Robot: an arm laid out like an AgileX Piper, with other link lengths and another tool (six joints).
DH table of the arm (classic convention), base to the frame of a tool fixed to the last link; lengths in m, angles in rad. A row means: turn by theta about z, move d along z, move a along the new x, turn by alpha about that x. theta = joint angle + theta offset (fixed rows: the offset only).
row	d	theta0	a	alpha
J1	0.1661	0	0	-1.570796
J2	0	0.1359	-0.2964	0
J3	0	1.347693	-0.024	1.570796
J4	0.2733	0	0	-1.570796
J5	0	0	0	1.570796
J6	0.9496	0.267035	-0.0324	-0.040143
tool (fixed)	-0.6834	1.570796	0	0
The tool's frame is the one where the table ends.
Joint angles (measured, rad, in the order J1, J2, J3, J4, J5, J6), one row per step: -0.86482 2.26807 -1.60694 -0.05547 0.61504 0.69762; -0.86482 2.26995 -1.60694 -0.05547 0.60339 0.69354; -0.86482 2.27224 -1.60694 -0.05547 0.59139 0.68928; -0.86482 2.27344 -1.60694 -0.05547 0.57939 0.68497; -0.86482 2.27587 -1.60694 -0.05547 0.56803 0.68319; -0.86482 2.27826 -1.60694 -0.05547 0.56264 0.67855; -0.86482 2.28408 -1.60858 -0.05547 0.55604 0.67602; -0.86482 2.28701 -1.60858 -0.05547 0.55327 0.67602
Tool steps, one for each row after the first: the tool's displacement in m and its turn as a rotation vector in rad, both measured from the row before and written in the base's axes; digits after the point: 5 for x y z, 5 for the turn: 0.00187 -0.00199 0.00014 -0.00809 -0.00534 0.00432; 0.00188 -0.00199 -0.00003 -0.00811 -0.00522 0.00448; 0.00200 -0.00213 0.00062 -0.00898 -0.00589 0.00451; 0.00168 -0.00176 -0.00016 -0.00699 -0.00546 0.00215; 0.00075 -0.00078 -0.00071 -0.00330 -0.00053 0.00448; 0.00090 -0.00093 -0.00200 -0.00232 -0.00087 0.00261; 0.00013 -0.00009 -0.00138 0.00018 0.00004 0.00013
